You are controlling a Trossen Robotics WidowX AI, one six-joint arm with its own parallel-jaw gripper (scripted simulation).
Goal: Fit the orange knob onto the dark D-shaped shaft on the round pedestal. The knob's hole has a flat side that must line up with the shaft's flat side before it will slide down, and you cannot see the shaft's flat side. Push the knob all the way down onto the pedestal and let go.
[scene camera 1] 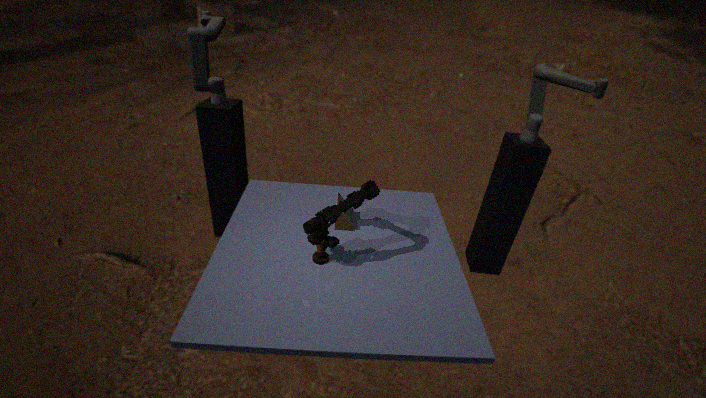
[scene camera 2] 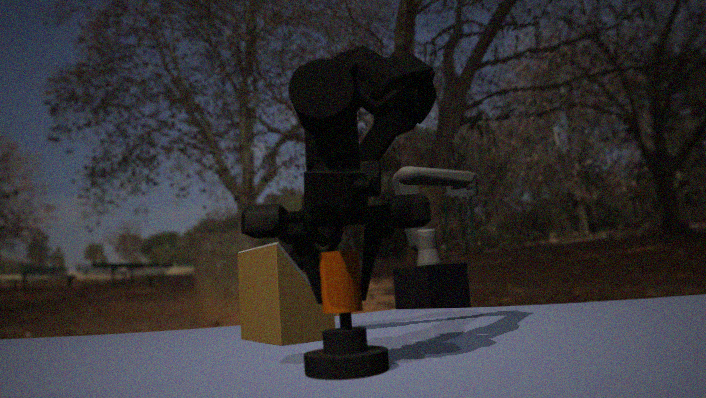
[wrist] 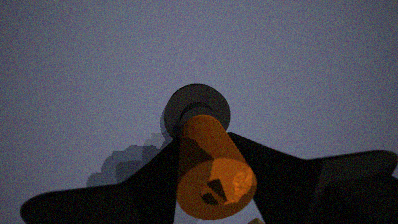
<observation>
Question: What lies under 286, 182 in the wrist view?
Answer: My gripper.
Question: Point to an orange knob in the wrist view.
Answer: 212, 174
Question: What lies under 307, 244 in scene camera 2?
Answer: My gripper.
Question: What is my gripper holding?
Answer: An orange knob.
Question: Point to an orange knob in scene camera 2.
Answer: At 340, 282
</observation>
